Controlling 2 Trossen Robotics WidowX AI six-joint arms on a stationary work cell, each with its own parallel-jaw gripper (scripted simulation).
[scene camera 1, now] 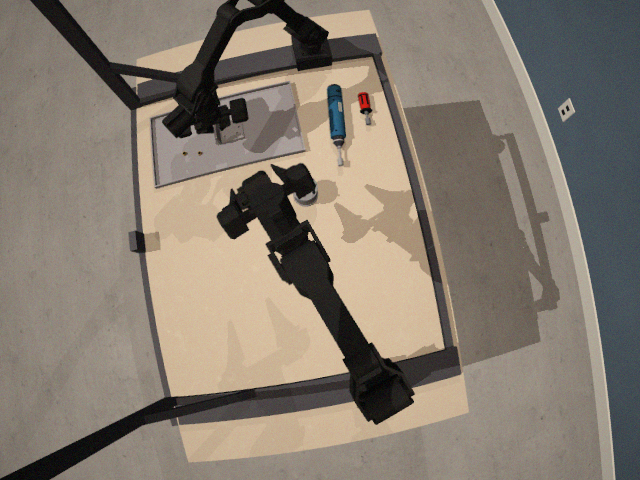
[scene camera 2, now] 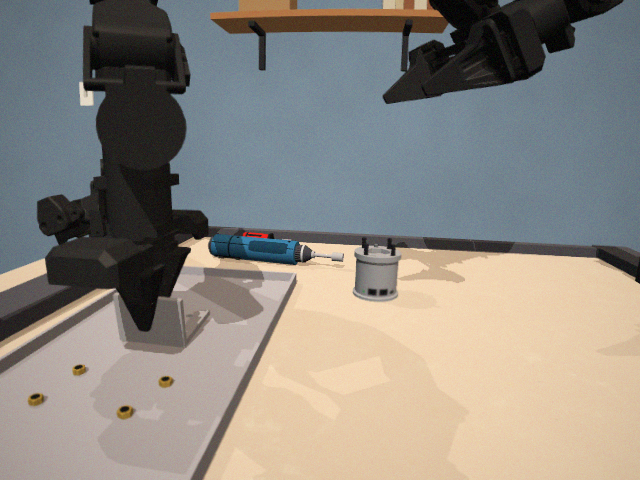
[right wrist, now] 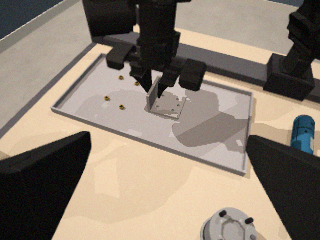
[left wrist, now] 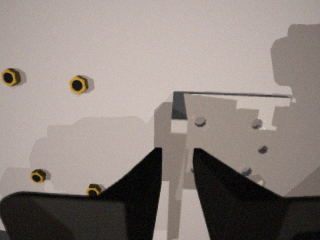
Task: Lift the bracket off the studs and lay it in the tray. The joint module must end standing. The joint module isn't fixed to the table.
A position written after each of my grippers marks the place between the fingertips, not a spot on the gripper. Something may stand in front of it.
I see my left gripper (scene camera 2: pixel 150 325), my right gripper (scene camera 2: pixel 402 95), a grey cylindrical joint module (scene camera 2: pixel 376 274), a grey tray (scene camera 2: pixel 77 424) and a blue electric screwdriver (scene camera 2: pixel 289 252).
The grey tray also shows in scene camera 1 (scene camera 1: pixel 273 127), in the right wrist view (right wrist: pixel 214 125) and in the left wrist view (left wrist: pixel 133 63). The blue electric screwdriver also shows in scene camera 1 (scene camera 1: pixel 334 92). My left gripper also shows in scene camera 1 (scene camera 1: pixel 218 130), in the right wrist view (right wrist: pixel 154 95) and in the left wrist view (left wrist: pixel 177 154). The left wrist view does not show the grey cylindrical joint module: it is out of frame. The left wrist view misses the blue electric screwdriver: it is out of frame.
